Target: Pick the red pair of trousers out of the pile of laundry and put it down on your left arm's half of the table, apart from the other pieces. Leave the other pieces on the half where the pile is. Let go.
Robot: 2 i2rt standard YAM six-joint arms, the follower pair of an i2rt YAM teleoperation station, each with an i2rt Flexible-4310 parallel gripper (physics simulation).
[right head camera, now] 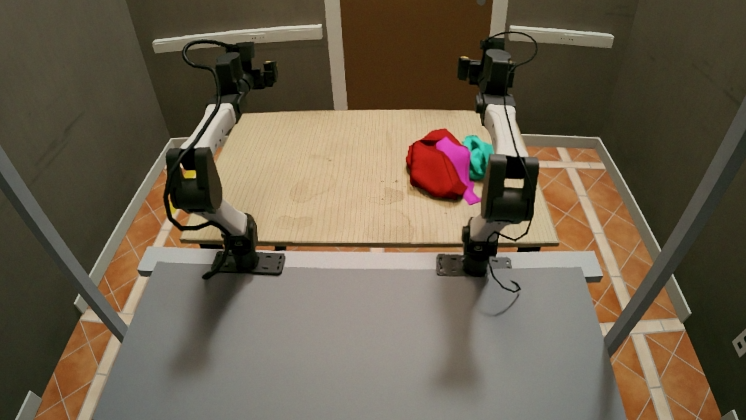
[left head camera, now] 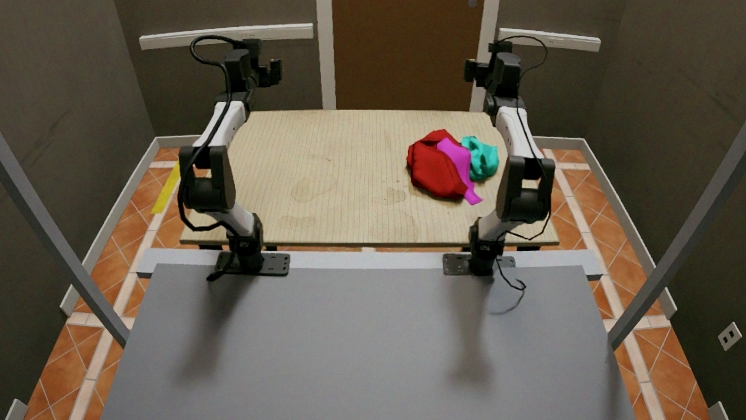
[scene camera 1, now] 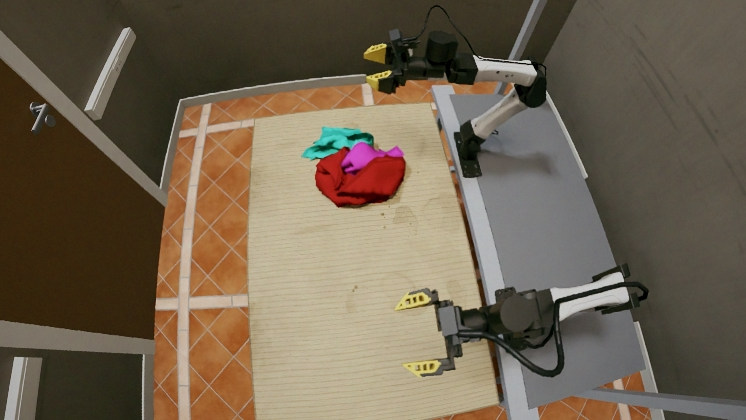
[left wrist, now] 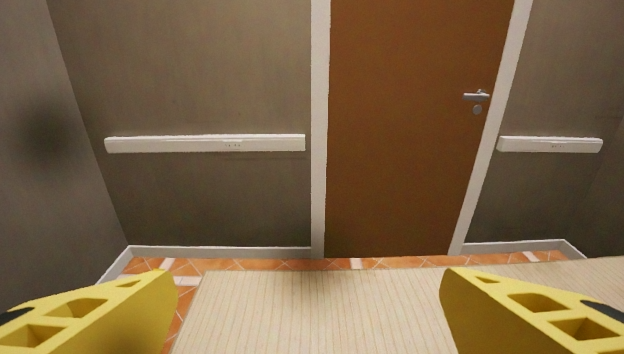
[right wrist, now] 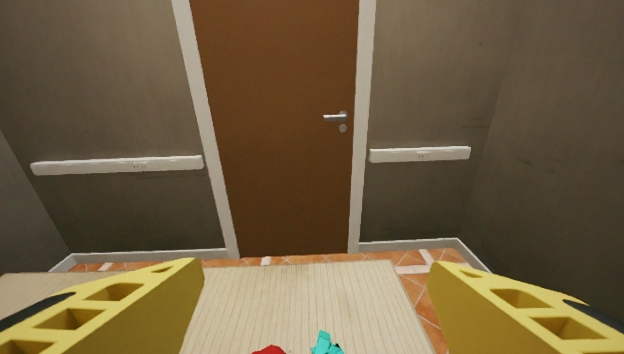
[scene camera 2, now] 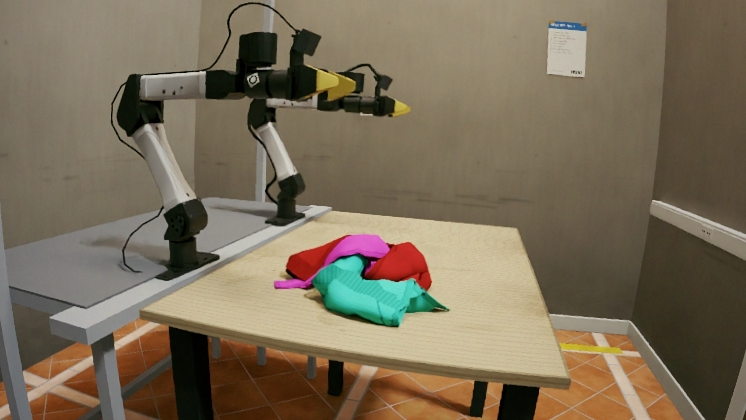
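The red trousers [left head camera: 434, 169] [right head camera: 433, 169] [scene camera 1: 373, 182] [scene camera 2: 409, 262] [right wrist: 270, 350] lie crumpled in the pile, on the right of the table in both head views. A magenta piece [left head camera: 457, 156] [right head camera: 456, 155] [scene camera 1: 363, 156] [scene camera 2: 361, 245] lies partly over them. A teal piece [left head camera: 482, 159] [right head camera: 477, 156] [scene camera 1: 339, 139] [scene camera 2: 362, 294] [right wrist: 326, 344] lies against the pile. My left gripper [scene camera 1: 404, 334] [left wrist: 308, 284] is open and empty, high above the table's near part. My right gripper [scene camera 1: 371, 66] [right wrist: 315, 270] is open and empty, raised above table height near the pile's side.
The wooden table [left head camera: 339, 156] [right head camera: 334, 156] [scene camera 1: 308, 313] [scene camera 2: 485, 323] stands in front of the arm bases. The arms are mounted on a pale beam [left head camera: 365, 259] [right head camera: 360, 259] along a grey bench [left head camera: 365, 339] [scene camera 1: 553, 208]. Upright grey posts [left head camera: 678, 234] [right head camera: 678, 224] stand at the bench's sides.
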